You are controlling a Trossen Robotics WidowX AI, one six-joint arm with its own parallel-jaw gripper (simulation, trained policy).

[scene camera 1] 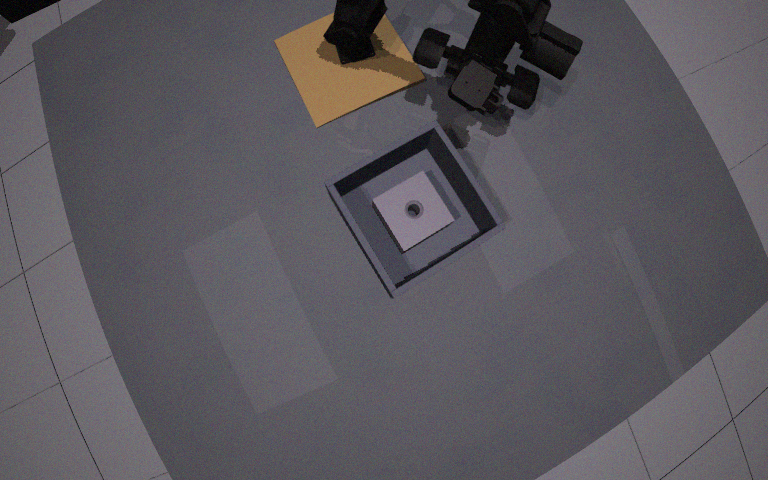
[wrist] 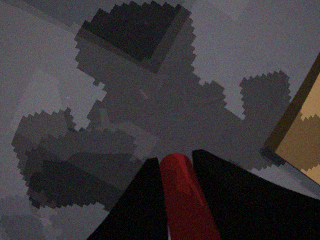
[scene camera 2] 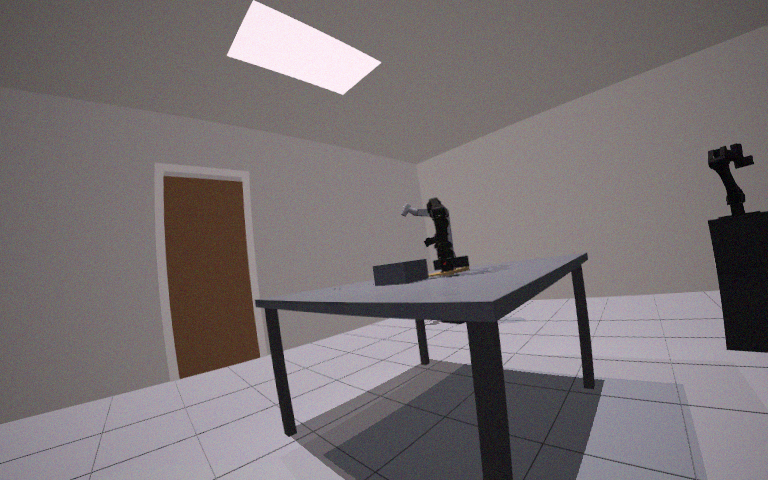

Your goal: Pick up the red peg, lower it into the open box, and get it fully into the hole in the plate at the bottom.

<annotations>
A plate shows in scene camera 1 (417, 194); in the wrist view it is out of frame, in scene camera 2 it is hidden by a grey box.
</annotations>
